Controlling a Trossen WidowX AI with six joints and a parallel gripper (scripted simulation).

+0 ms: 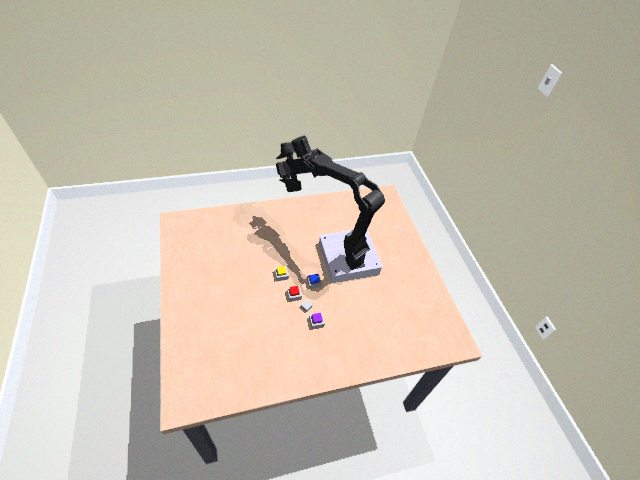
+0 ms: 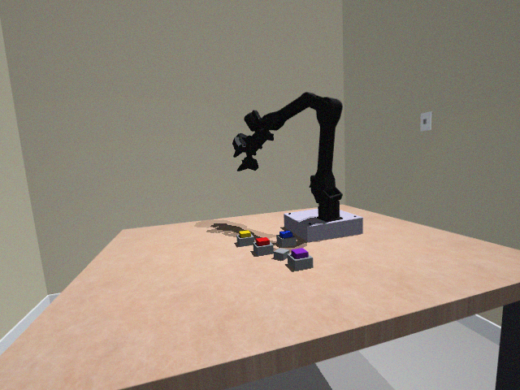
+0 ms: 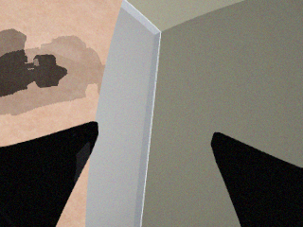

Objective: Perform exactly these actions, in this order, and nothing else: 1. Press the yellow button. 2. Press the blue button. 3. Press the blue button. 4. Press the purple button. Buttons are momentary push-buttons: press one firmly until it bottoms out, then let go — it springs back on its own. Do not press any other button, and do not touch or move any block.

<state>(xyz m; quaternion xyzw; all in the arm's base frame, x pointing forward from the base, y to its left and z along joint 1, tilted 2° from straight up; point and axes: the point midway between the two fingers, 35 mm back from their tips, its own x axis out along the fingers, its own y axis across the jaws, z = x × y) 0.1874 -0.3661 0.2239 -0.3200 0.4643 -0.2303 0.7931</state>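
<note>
Right now my gripper tip is 33 cm to the right of the yellow button, 22 cm above it and 8 cm short of it. Round my gripper tip: small grey block 50 cm to the left, 25 cm below, 3 cm ahead; then blue button 40 cm to the left, 22 cm below, 3 cm behind; then red button 43 cm to the left, 22 cm below, 6 cm ahead.
</note>
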